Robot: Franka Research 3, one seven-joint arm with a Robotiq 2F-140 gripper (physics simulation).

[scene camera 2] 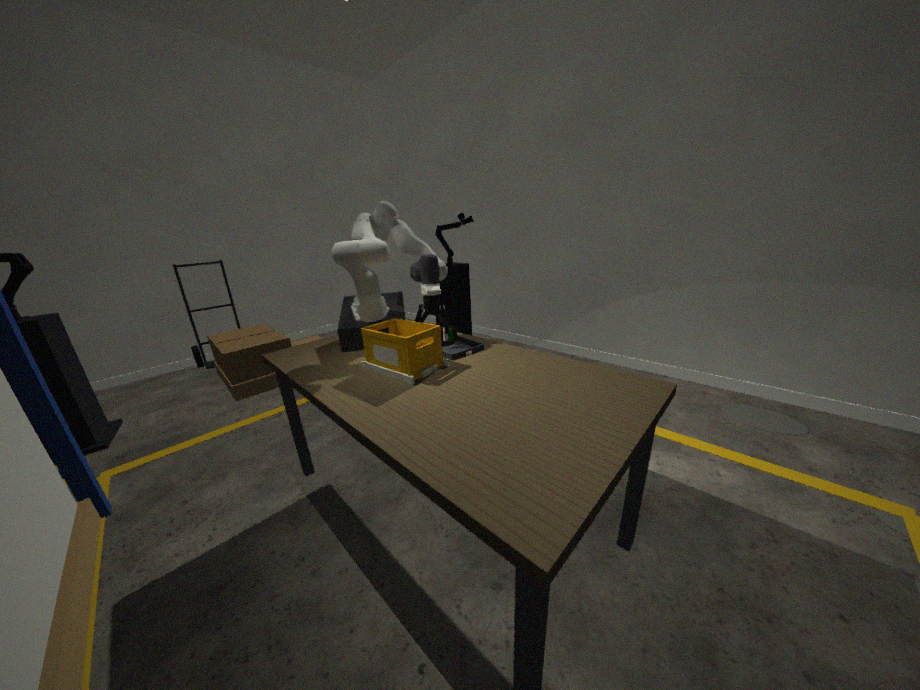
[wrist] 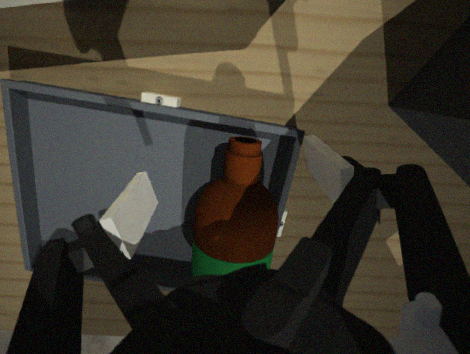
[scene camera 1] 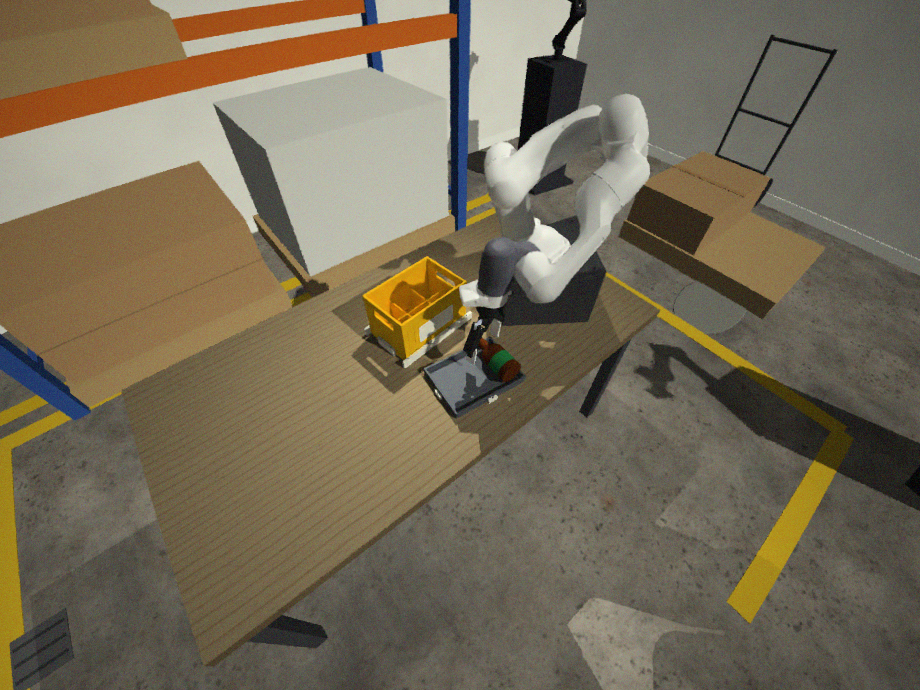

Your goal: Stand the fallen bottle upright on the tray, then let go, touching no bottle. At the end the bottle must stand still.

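Note:
The brown bottle with a green band (scene camera 1: 501, 359) (scene camera 2: 449, 334) (wrist: 236, 220) lies on its side at one end of the grey tray (scene camera 1: 444, 382) (scene camera 2: 466, 347) (wrist: 100, 155). Its neck points toward the yellow crate. My gripper (scene camera 1: 485, 340) (wrist: 227, 171) is open and empty above the neck end. In the wrist view, one pale fingertip is left of the bottle over the tray floor, and the other is to the right, past the tray's end wall. The bottle's base is hidden behind the gripper in the wrist view. In scene camera 2, the crate and gripper partly cover the bottle.
A yellow crate (scene camera 1: 405, 332) (scene camera 2: 401, 352) with dividers stands close beside the tray, held by pale strips on the wooden table (scene camera 1: 297, 445) (scene camera 2: 520, 415). Small white blocks sit against the tray's outer walls. The arm's dark base (scene camera 1: 564, 300) stands behind the tray.

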